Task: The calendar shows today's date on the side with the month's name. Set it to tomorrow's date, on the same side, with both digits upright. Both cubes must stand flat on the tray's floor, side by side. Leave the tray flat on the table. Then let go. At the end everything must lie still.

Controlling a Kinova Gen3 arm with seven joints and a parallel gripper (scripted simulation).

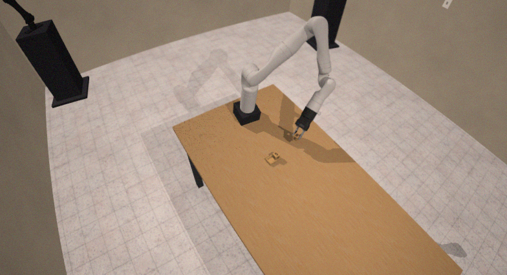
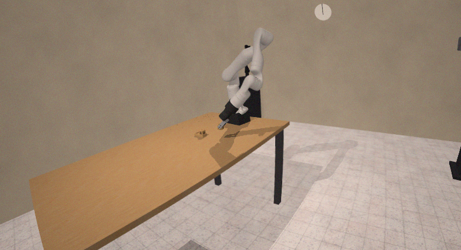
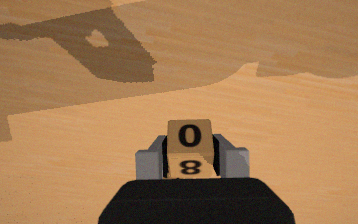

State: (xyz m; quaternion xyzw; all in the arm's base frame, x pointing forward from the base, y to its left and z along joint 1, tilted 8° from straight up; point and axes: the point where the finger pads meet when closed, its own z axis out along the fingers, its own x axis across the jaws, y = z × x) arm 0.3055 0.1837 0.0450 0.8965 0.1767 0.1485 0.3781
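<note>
The wooden date cube lies 10 mm to the right of my hand and 10 mm below it. Round my hand: wooden tray (50 mm ahead, 170 mm to the right, 80 mm below).
</note>
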